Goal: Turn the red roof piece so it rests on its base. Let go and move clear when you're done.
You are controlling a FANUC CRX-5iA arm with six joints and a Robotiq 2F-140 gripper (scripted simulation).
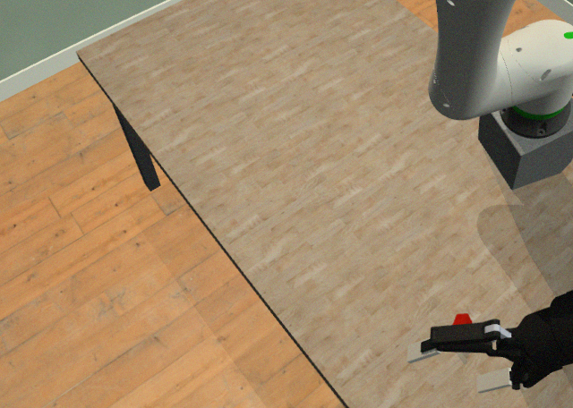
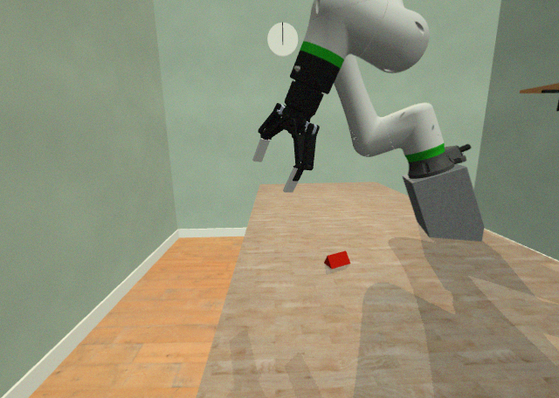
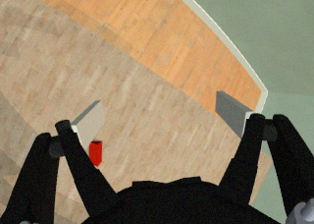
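Right now my hand is 18 cm past the red roof piece and 26 cm above it.
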